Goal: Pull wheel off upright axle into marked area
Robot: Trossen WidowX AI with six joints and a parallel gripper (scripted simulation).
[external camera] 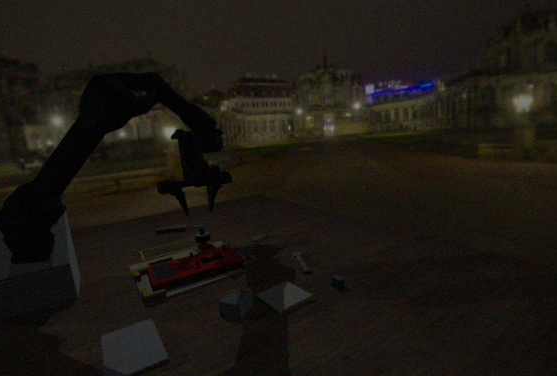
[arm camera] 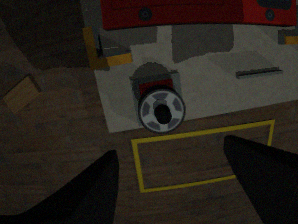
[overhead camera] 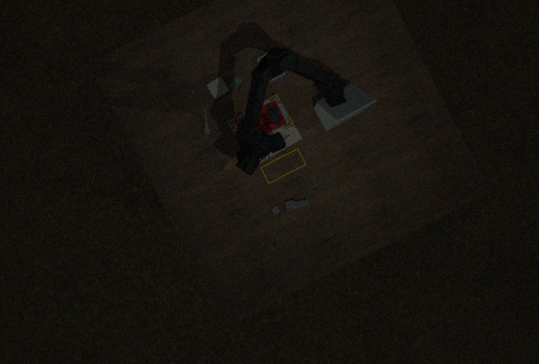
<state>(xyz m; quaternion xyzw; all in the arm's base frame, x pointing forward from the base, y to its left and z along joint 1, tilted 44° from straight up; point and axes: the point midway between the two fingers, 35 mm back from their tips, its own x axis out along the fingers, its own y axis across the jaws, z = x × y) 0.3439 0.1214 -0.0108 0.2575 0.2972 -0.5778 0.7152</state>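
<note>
My gripper tip is now 6 cm above the wheel. The rest, counted from my gripper tip: axle: 7 cm below, 1 cm to the right; thin rod: 22 cm to the right, 18 cm ahead, 10 cm below; pale flat tile: 34 cm to the right, 10 cm below, 8 cm ahead.
</note>
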